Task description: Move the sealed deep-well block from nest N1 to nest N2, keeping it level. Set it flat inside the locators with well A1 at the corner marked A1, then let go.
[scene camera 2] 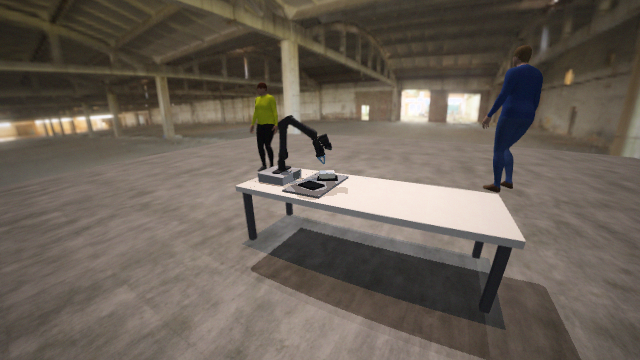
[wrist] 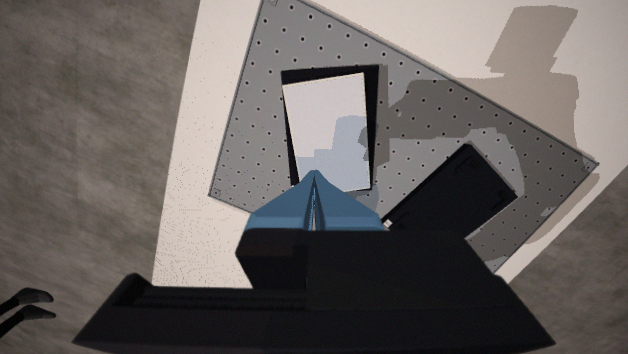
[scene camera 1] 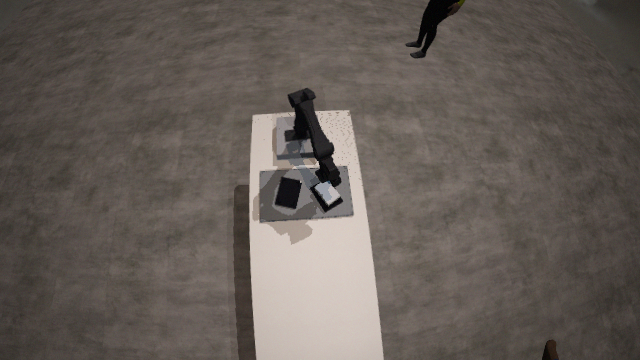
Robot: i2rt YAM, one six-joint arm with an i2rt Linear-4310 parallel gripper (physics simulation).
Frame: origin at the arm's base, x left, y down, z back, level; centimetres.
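Seen in the pictures: gripper, fingertip midpoint: (scene camera 2: 324, 164) (wrist: 314, 176) (scene camera 1: 328, 182); arm's base at its link origin: (scene camera 2: 282, 170) (scene camera 1: 301, 134).
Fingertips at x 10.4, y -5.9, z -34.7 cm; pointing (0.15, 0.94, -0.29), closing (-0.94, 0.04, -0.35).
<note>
Pixels of each thing's top centre, then the offset from my fingertips to it. Level surfaces: height alone.
- sealed deep-well block at its top centre: (wrist: 329, 141) (scene camera 1: 327, 191) (scene camera 2: 326, 171) dx -0.5, dy +6.0, dz -2.6 cm
- small white mark at its top centre: (wrist: 387, 223) dx -14.2, dy +10.7, dz +6.2 cm
- white table at its surface level: dy +13.2 cm
The sealed deep-well block (scene camera 1: 327, 192) (scene camera 2: 327, 173) (wrist: 325, 110), with a white top, lies on a black nest (scene camera 1: 334, 206) (scene camera 2: 328, 179) (wrist: 373, 75). In the wrist view the block is turned a little relative to this nest, whose black base shows along the far and right sides. I cannot tell whether it is seated flat. The other black nest (scene camera 1: 288, 192) (scene camera 2: 311, 185) (wrist: 450, 195) holds no block; a small white mark (wrist: 387, 223) shows at its corner. No nest labels are readable. My gripper (scene camera 2: 322, 162) (wrist: 314, 176) is shut and empty, above the block's near end.
Both nests stand on a grey perforated board (scene camera 1: 267, 215) (scene camera 2: 319, 194) (wrist: 250, 120) on the white table (scene camera 1: 312, 280) (scene camera 2: 425, 202) (wrist: 187, 150). The arm's grey base block (scene camera 2: 275, 176) stands beside the board. Two people (scene camera 2: 265, 112) (scene camera 2: 520, 100) stand beyond the table.
</note>
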